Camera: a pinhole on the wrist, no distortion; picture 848 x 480 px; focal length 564.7 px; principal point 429.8 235.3 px. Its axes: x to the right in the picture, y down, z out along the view. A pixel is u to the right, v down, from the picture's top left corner.
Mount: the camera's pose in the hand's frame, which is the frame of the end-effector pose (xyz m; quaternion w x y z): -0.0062 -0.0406 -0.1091 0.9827 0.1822 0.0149 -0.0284
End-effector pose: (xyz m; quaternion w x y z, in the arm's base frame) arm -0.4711 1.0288 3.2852 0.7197 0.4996 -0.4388 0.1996
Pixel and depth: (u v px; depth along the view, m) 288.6 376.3 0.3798
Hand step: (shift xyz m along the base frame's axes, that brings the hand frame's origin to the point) -0.1086 -0.2750 -0.0860
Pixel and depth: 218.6 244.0 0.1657
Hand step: 0.0129 -0.0738 -0.0996
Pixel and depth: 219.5 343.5 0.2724
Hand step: -0.0641 -0.1707 -0.1090
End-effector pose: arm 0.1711 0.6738 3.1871 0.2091 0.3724 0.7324 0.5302
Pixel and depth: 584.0 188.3 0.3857
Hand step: 0.0293 0.1917 -0.2729
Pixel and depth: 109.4 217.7 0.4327
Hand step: 0.3015 -0.0325 -0.3094
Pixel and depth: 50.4 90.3 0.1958
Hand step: 0.0807 -0.0914 -0.1744
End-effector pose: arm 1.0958 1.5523 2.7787 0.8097 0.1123 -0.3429 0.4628
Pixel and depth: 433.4 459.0 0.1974
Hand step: -0.0133 -0.0701 0.0838
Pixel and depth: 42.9 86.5 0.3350
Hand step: 0.0308 -0.3745 0.0108
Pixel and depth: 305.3 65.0 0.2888
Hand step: 0.1008 -0.2340 0.0817
